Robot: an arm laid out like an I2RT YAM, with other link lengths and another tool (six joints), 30 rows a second.
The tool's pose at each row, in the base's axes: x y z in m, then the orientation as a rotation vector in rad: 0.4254, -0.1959, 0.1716, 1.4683, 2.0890, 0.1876; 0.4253, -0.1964, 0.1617, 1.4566, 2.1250, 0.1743; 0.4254, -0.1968, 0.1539, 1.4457, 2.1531, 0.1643; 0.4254, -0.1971, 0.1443, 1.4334, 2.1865, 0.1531; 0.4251, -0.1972, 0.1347, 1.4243, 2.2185, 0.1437; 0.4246, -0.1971, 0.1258, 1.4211, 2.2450, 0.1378; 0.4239, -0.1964, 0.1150, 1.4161, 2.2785, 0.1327; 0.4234, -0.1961, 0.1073, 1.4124, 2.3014, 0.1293; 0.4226, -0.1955, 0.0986, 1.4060, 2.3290, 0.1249; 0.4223, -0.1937, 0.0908, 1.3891, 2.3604, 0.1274; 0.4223, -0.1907, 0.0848, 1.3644, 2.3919, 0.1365; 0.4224, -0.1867, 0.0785, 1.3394, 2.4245, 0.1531; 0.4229, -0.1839, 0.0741, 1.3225, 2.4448, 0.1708
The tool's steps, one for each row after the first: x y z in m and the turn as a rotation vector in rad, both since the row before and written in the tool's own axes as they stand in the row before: 0.0032, -0.0045, 0.0082, 0.0170, 0.0169, -0.0231; 0.0025, -0.0032, 0.0067, 0.0124, 0.0130, -0.0189; 0.0032, -0.0038, 0.0082, 0.0147, 0.0162, -0.0216; 0.0034, -0.0038, 0.0081, 0.0146, 0.0172, -0.0186; 0.0034, -0.0034, 0.0075, 0.0129, 0.0166, -0.0122; 0.0045, -0.0038, 0.0091, 0.0146, 0.0218, -0.0154; 0.0029, -0.0027, 0.0066, 0.0099, 0.0149, -0.0105; 0.0036, -0.0030, 0.0074, 0.0114, 0.0173, -0.0138; 0.0040, -0.0016, 0.0067, 0.0051, 0.0195, -0.0204; 0.0043, -0.0001, 0.0051, -0.0013, 0.0198, -0.0241; 0.0051, 0.0005, 0.0054, -0.0050, 0.0238, -0.0233; 0.0033, 0.0007, 0.0040, -0.0076, 0.0174, -0.0143
